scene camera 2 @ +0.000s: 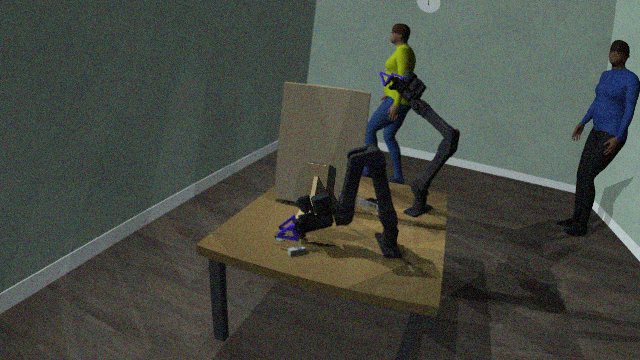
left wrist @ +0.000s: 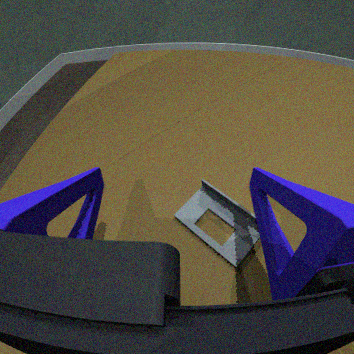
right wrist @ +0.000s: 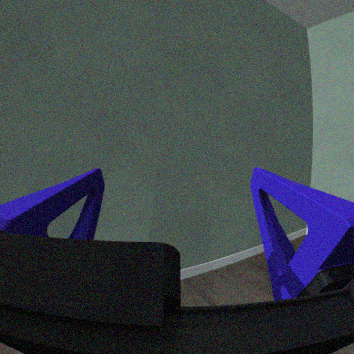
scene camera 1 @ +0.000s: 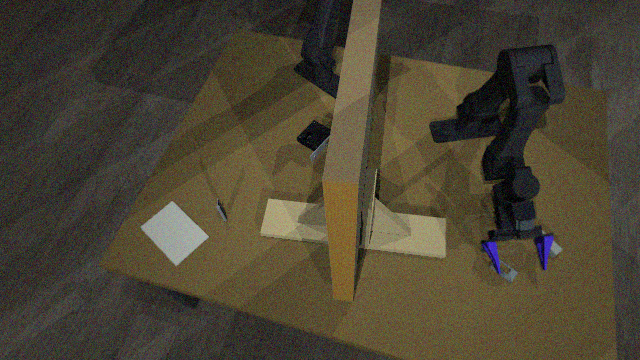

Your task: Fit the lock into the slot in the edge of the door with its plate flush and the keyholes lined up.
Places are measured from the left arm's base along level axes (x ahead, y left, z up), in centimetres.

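Where they show: left gripper, fingertip midpoint: (scene camera 2: 278, 231) (left wrist: 176, 175) (scene camera 1: 521, 271); right gripper, fingertip midpoint: (scene camera 2: 386, 73) (right wrist: 176, 175); left arm's base at its link origin: (scene camera 2: 387, 245) (scene camera 1: 465, 129); right arm's base at its link origin: (scene camera 2: 418, 210) (scene camera 1: 322, 79).
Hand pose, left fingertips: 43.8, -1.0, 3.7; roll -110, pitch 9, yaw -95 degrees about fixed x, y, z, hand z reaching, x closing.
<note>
Things, the pixels of their top centre, and the offset from my left fingertips, as dx, dy, dz. "spot": a spot on its surface instead.
- door at its top centre: (scene camera 1: 357, 67) (scene camera 2: 327, 86) -17.4, -36.1, +52.3
- lock at its top centre: (scene camera 1: 315, 133) (scene camera 2: 373, 200) -47.1, -42.1, -1.1
- silver angled plate with a rectangular hole, top centre: (left wrist: 218, 217) (scene camera 1: 504, 268) -2.0, -2.3, -2.7
- pale block at its top centre: (scene camera 1: 548, 241) (scene camera 2: 296, 248) -6.7, +9.5, -1.5
- pale foot at a spot on its surface: (scene camera 1: 425, 236) spot: -12.1, -18.8, -1.9
- white square at a spot on its surface: (scene camera 1: 174, 233) spot: -22.5, -82.1, -3.6
- small thin piece at its top centre: (scene camera 1: 217, 203) -25.6, -68.9, +3.9
The door (scene camera 1: 341, 240) (scene camera 2: 320, 130) stands upright on its feet. Its slot and keyholes cannot be made out. A black case with a silver plate, which looks like the lock (scene camera 1: 312, 134) (scene camera 2: 369, 202), lies on the table, partly hidden by the door in scene camera 1. My left gripper (scene camera 1: 522, 270) (scene camera 2: 279, 234) (left wrist: 176, 175) is open and low over the table. A silver angled plate with a rectangular hole (scene camera 1: 510, 274) (left wrist: 194, 218) lies below it, nearer the right-hand finger in the left wrist view. My right gripper (scene camera 2: 388, 76) (right wrist: 176, 175) is open, raised high, facing a wall.
A pale block (scene camera 1: 556, 248) (scene camera 2: 296, 251) lies near the left gripper. A pale foot (scene camera 1: 425, 236) sticks out from the door. A white square (scene camera 1: 174, 233) and a small thin piece (scene camera 1: 221, 210) lie at the left of scene camera 1. Two people stand behind the table in scene camera 2.
</note>
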